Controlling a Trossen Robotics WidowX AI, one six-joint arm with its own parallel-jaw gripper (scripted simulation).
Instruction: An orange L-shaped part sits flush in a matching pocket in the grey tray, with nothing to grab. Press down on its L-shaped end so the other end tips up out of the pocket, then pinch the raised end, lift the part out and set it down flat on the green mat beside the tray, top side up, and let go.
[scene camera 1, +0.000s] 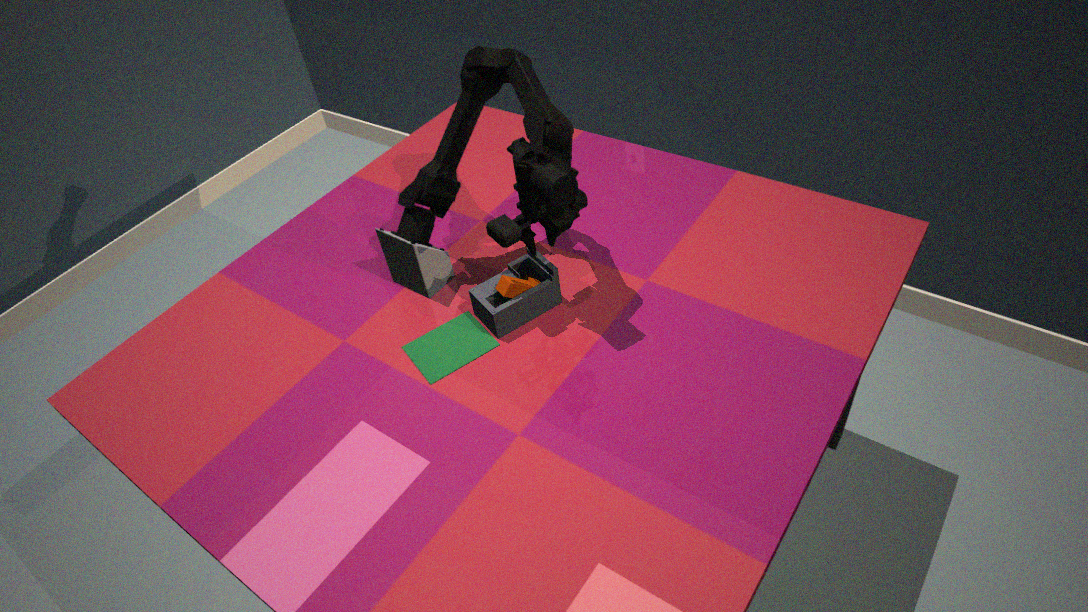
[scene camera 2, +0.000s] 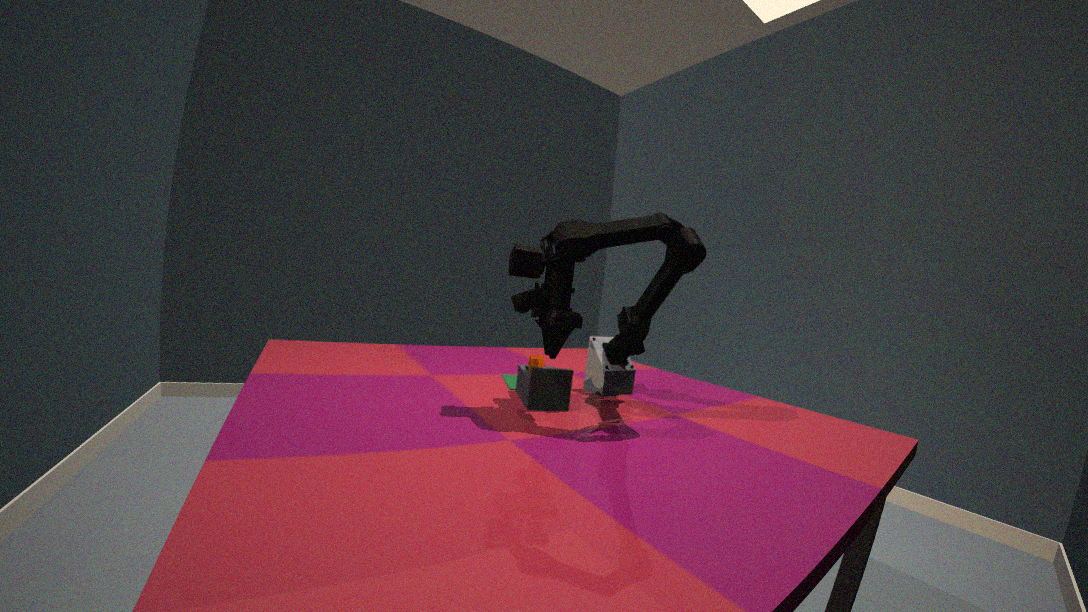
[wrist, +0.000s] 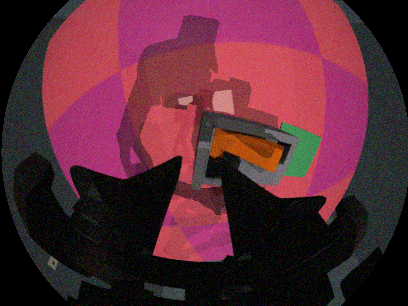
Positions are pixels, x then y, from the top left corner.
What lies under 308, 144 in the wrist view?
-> A green mat.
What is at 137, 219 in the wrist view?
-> The gripper.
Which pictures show the gripper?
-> Scene camera 1, scene camera 2 and the wrist view: all of them.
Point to an orange L-shaped part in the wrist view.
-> At 264, 153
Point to the gripper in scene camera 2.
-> At 549, 356
